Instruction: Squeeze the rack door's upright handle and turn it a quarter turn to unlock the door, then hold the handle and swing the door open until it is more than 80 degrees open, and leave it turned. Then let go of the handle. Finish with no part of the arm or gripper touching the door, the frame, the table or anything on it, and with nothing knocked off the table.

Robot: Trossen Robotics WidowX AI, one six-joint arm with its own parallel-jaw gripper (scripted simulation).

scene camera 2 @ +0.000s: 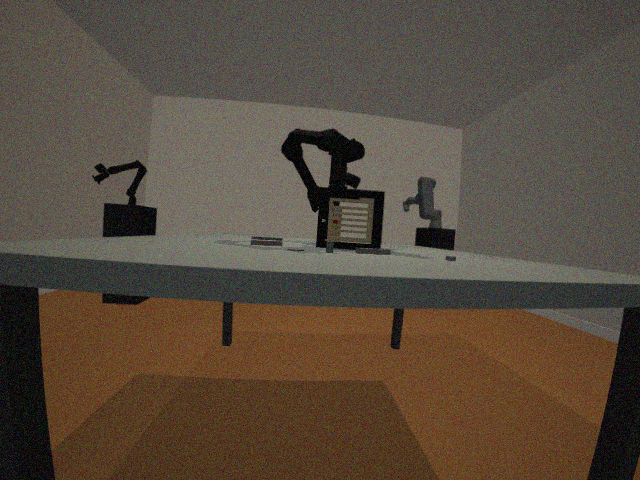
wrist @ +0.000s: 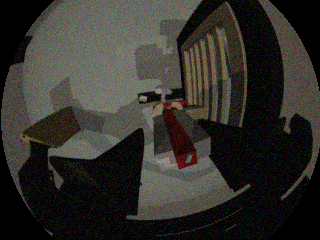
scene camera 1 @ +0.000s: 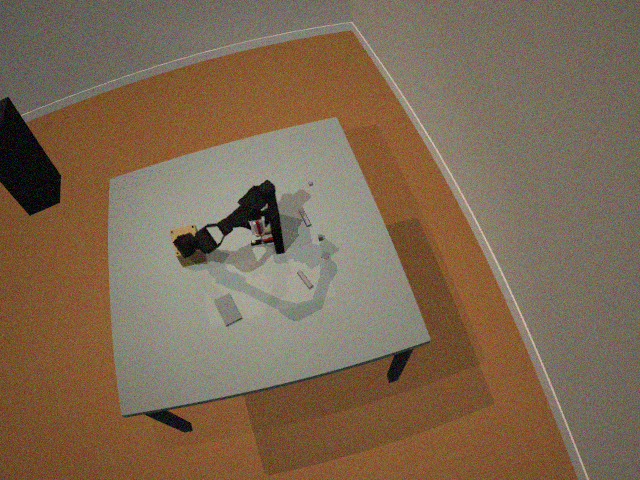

Observation:
In view: the gripper (wrist: 171,127) and a rack (scene camera 2: 325,192).
The rack is seen too in the wrist view (wrist: 265,78) and in scene camera 1 (scene camera 1: 275,226).

